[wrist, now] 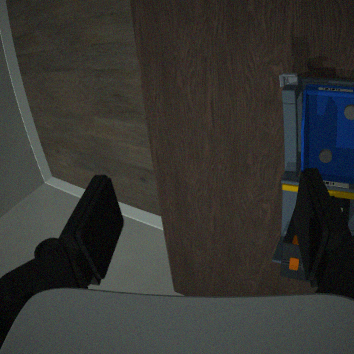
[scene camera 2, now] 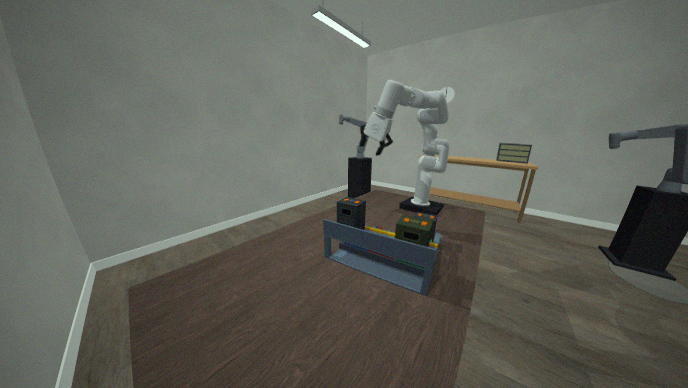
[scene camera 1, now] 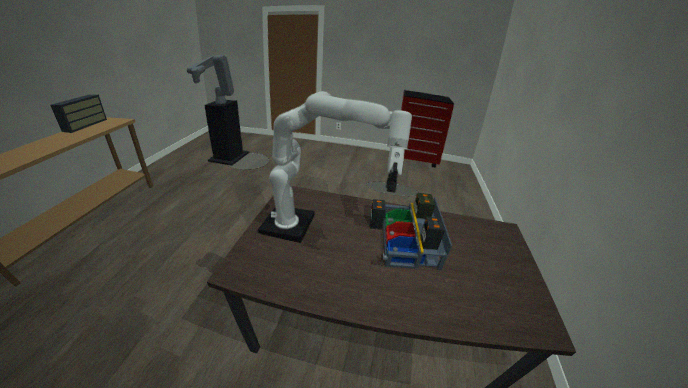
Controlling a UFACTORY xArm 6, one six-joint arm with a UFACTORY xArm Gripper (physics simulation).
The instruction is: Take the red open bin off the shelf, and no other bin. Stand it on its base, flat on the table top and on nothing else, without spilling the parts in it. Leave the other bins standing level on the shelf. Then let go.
Observation:
I see my gripper [scene camera 2: 369, 150].
My gripper is seen too in the wrist view [wrist: 205, 196].

